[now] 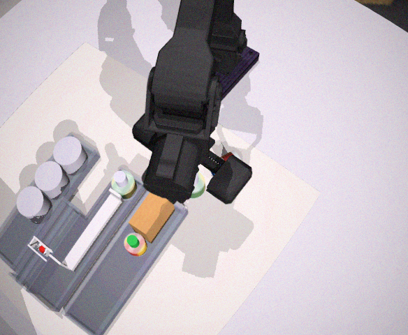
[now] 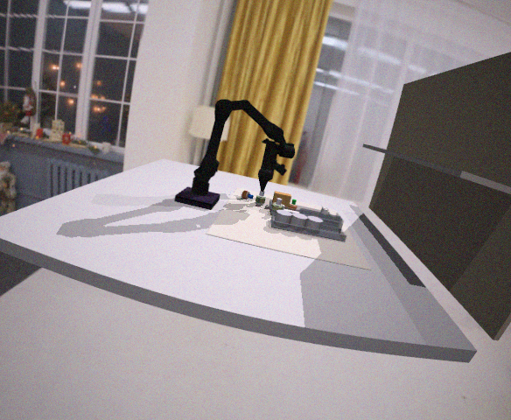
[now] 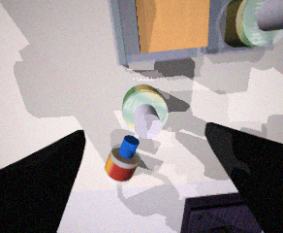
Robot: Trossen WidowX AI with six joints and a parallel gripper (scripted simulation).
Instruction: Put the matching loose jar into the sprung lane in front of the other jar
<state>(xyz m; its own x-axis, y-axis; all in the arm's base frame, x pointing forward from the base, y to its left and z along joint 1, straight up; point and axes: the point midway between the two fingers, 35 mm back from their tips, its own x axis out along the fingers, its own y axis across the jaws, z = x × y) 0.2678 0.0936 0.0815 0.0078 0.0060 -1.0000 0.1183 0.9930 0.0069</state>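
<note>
Now: gripper tip 9 cm short of the orange box, 3 cm to the left of it and 3 cm above it. Also, from my gripper tip: red mark: 25 cm ahead, 15 cm to the right; grey rack: 22 cm ahead, 13 cm to the right, 5 cm below.
</note>
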